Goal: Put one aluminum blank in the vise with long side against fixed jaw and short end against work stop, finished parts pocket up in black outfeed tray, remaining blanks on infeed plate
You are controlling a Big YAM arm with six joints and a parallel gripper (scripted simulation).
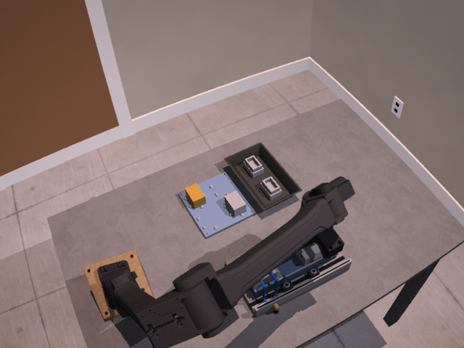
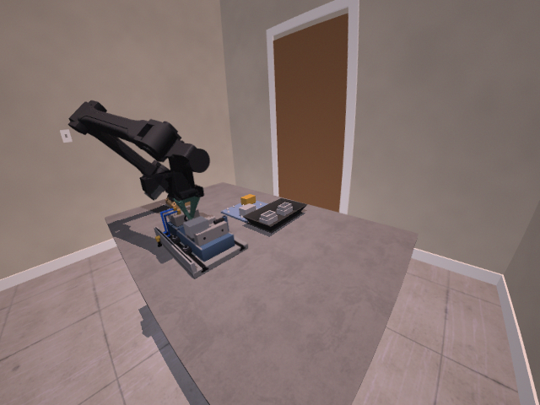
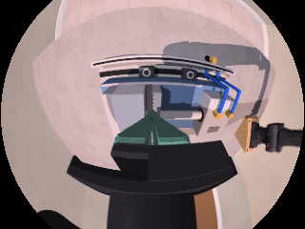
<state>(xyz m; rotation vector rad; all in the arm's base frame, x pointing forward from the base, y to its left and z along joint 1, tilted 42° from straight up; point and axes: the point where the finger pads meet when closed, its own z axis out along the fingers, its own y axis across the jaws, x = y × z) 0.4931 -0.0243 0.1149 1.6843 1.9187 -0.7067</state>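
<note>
The blue vise lies 80 mm below my hand, 40 mm behind it and 20 mm to the left of it. Also, from my hand: gray rail 90 mm below, 70 mm to the right, 30 mm behind; yellow brass blank 340 mm to the left, 200 mm behind, 100 mm below.
</note>
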